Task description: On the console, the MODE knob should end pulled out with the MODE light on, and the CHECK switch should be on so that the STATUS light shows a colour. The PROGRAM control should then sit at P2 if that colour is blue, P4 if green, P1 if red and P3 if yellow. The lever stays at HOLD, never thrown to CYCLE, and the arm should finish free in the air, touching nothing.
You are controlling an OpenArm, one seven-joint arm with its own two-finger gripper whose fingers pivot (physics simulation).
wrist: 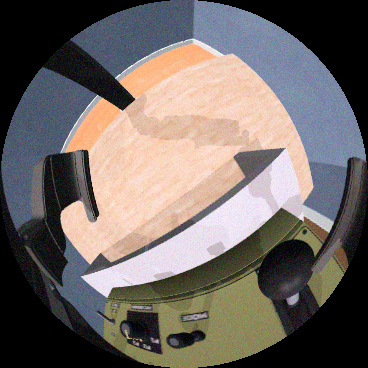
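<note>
The olive console [235,310] fills the bottom of the wrist view. A black ball-topped lever [286,270] stands at its right, over a dark slot; its position label is unreadable. A round black knob [131,328] sits on a dark panel with small white markings, probably the PROGRAM control; its setting is too small to read. A black cylindrical knob [180,341] lies to its right, beneath a label plate. A small toggle switch [106,316] is at the console's left edge. No lit light can be made out. My gripper [183,204] is wide open and empty, its right finger appearing close beside the lever ball.
A white panel [220,245] with a dark grey inner edge rises along the console's far side. Beyond it lies a light wooden table top [190,170], with shadows across it. A dark arm-like part [100,75] reaches in from the upper left. Blue walls stand behind.
</note>
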